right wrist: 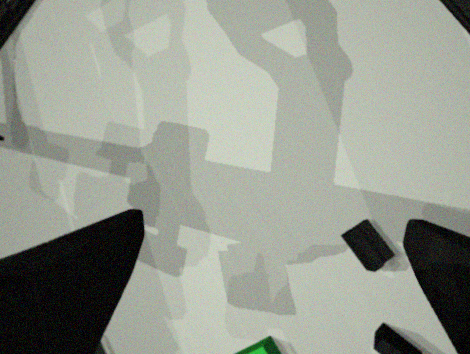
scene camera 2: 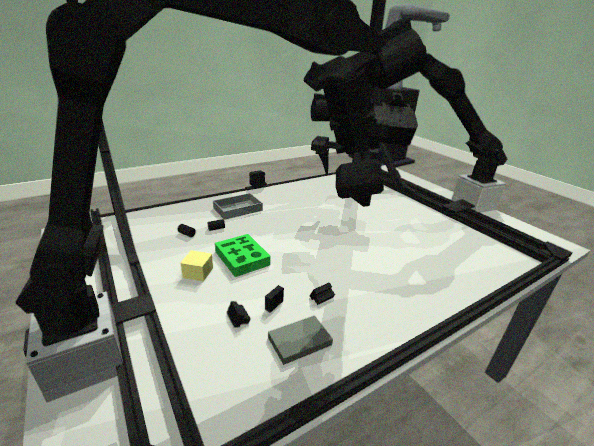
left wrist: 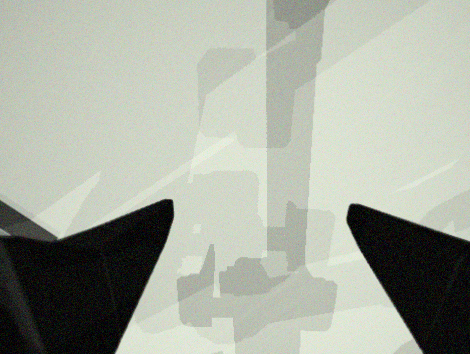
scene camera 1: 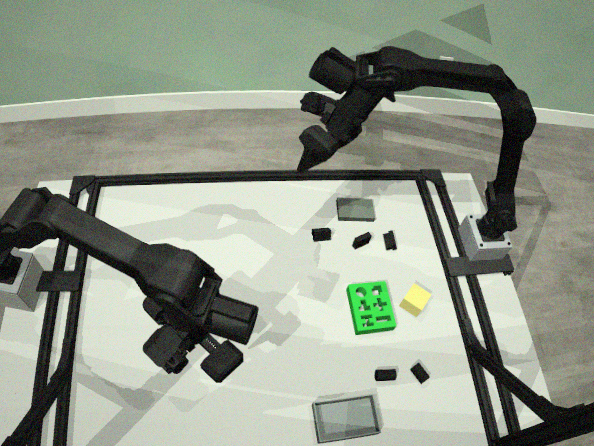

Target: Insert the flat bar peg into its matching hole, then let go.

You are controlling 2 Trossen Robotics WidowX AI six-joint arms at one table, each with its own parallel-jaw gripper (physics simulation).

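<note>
Several small black pegs lie on the table. The flat bar peg appears to be the thin block [scene camera 1: 361, 240] [scene camera 2: 274, 298] [right wrist: 395, 341], the middle one of three beyond the green board [scene camera 1: 352, 307] [scene camera 2: 252, 265] [right wrist: 260, 348] in scene camera 1. The board's narrow slot [scene camera 1: 383, 319] [scene camera 2: 228, 244] shows in its corner. My right gripper [scene camera 1: 301, 167] [scene camera 2: 366, 200] [right wrist: 273, 227] is open and empty, high up and apart from the pegs. My left gripper [scene camera 1: 196, 370] [left wrist: 259, 209] is open and empty, above the table's left part in scene camera 1; in scene camera 2 it is partly hidden.
A yellow block [scene camera 1: 416, 299] [scene camera 2: 196, 265] lies beside the board. Other pegs [scene camera 1: 321, 234] [scene camera 1: 390, 240] [scene camera 1: 385, 374] [scene camera 1: 420, 372] lie around. A grey tray [scene camera 1: 315, 422] [scene camera 2: 237, 214] and a flat grey-green block [scene camera 1: 355, 209] [scene camera 2: 300, 338] flank them. A black frame [scene camera 1: 255, 176] borders the table.
</note>
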